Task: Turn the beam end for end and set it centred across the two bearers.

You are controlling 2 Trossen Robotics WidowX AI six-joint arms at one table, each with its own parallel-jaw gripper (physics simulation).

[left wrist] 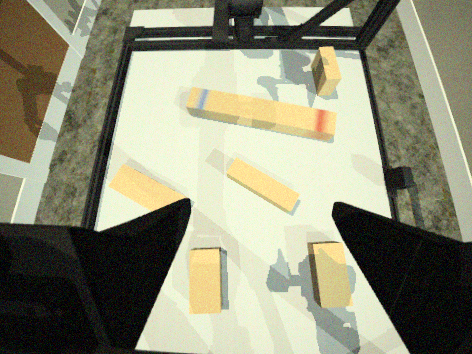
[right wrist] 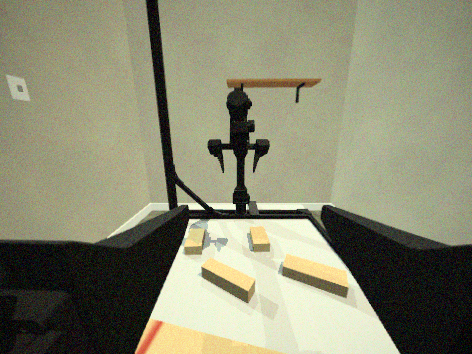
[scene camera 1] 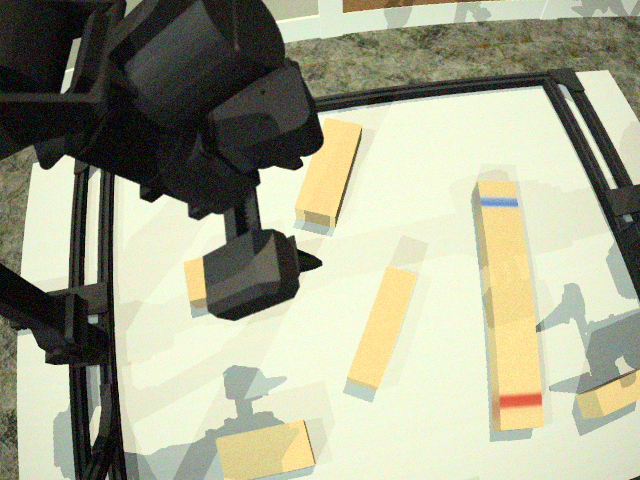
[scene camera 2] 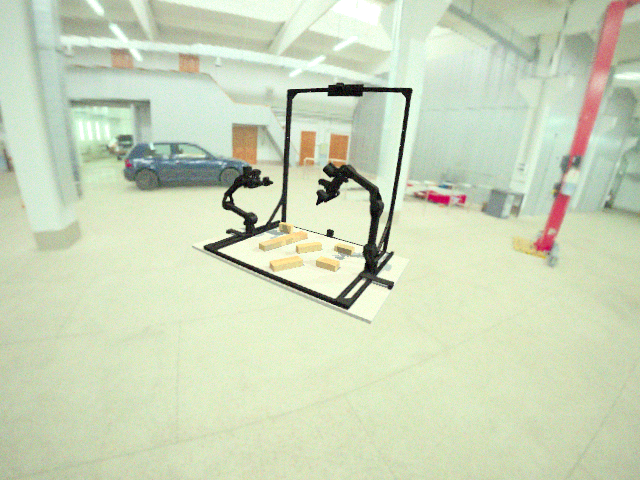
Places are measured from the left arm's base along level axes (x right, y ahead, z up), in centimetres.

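Where they show: left gripper, fingertip midpoint: [left wrist: 261, 206] [right wrist: 238, 172] [scene camera 1: 308, 213] [scene camera 2: 320, 203]; right gripper, fingertip midpoint: [right wrist: 254, 211] [scene camera 2: 268, 183]; left arm's base, origin of the base link: [right wrist: 240, 212] [scene camera 1: 89, 345] [scene camera 2: 370, 271]; right arm's base, origin of the base link: [left wrist: 243, 34] [scene camera 2: 250, 232].
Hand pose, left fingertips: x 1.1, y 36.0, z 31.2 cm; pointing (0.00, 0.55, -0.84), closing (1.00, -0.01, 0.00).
Note:
Things, the pixels of their top centre, and the offset from my left fingertips.
- long tan beam, middle of its top: [scene camera 1: 512, 295] [left wrist: 260, 109] [scene camera 2: 284, 237] dx +3.4, dy +27.5, dz -29.3 cm
- short block, middle of its top: [scene camera 1: 224, 271] [left wrist: 204, 280] [right wrist: 259, 234] [scene camera 2: 328, 260] dx -8.5, dy -12.6, dz -29.3 cm
- narrow block, middle of its top: [scene camera 1: 383, 324] [left wrist: 262, 183] [right wrist: 226, 272] [scene camera 2: 309, 244] dx +3.5, dy +7.9, dz -28.7 cm
- longer block, middle of its top: [scene camera 1: 330, 163] [left wrist: 145, 191] [right wrist: 313, 268] [scene camera 2: 286, 260] dx -23.3, dy +5.7, dz -29.3 cm
The long tan beam [scene camera 1: 509, 299] [scene camera 2: 283, 241] [left wrist: 260, 111] [right wrist: 200, 344] lies flat on the table, with a blue band near one end and a red band near the other. One short block [scene camera 1: 194, 279] [scene camera 2: 327, 264] [left wrist: 205, 280] [right wrist: 260, 239] and another [scene camera 1: 253, 452] [scene camera 2: 344, 249] [left wrist: 332, 275] [right wrist: 195, 241] lie roughly parallel, apart, as two bearers. The left gripper [scene camera 1: 310, 214] [scene camera 2: 319, 192] [left wrist: 262, 202] [right wrist: 239, 171] is open and empty, high above the blocks; it partly hides the first in scene camera 1. The right gripper [scene camera 2: 269, 181] [right wrist: 255, 207] is open and empty, raised above the beam's side.
A narrow block [scene camera 1: 382, 328] [scene camera 2: 309, 247] [left wrist: 262, 185] [right wrist: 227, 280] lies slanted between bearers and beam. A longer block [scene camera 1: 330, 170] [scene camera 2: 285, 264] [left wrist: 145, 187] [right wrist: 315, 275] lies to one side. Another block [scene camera 1: 610, 395] [scene camera 2: 285, 227] [left wrist: 327, 71] lies beyond the beam. A black frame edges the table.

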